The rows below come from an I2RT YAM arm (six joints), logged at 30 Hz.
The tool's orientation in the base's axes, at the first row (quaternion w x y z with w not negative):
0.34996 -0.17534 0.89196 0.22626
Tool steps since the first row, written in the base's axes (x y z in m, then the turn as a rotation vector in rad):
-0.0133 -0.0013 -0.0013 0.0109 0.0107 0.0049
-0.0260 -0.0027 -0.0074 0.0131 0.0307 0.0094
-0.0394 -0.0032 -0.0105 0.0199 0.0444 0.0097
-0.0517 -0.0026 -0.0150 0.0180 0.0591 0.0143
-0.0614 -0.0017 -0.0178 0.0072 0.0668 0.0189
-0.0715 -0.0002 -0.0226 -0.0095 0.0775 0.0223
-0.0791 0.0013 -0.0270 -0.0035 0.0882 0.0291
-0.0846 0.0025 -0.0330 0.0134 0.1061 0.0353
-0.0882 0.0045 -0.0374 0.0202 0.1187 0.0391
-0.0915 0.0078 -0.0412 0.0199 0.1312 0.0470
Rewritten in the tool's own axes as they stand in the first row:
0.0103 0.0048 -0.0071 -0.0127 0.0052 0.0084
0.0237 0.0079 -0.0108 -0.0204 0.0221 0.0172
0.0352 0.0129 -0.0163 -0.0275 0.0305 0.0279
0.0468 0.0180 -0.0198 -0.0317 0.0450 0.0316
0.0554 0.0225 -0.0227 -0.0286 0.0578 0.0267
0.0655 0.0272 -0.0243 -0.0211 0.0755 0.0211
0.0737 0.0308 -0.0248 -0.0317 0.0836 0.0255
0.0815 0.0327 -0.0232 -0.0505 0.0923 0.0401
0.0868 0.0348 -0.0213 -0.0599 0.1007 0.0480
0.0912 0.0381 -0.0189 -0.0671 0.1135 0.0492

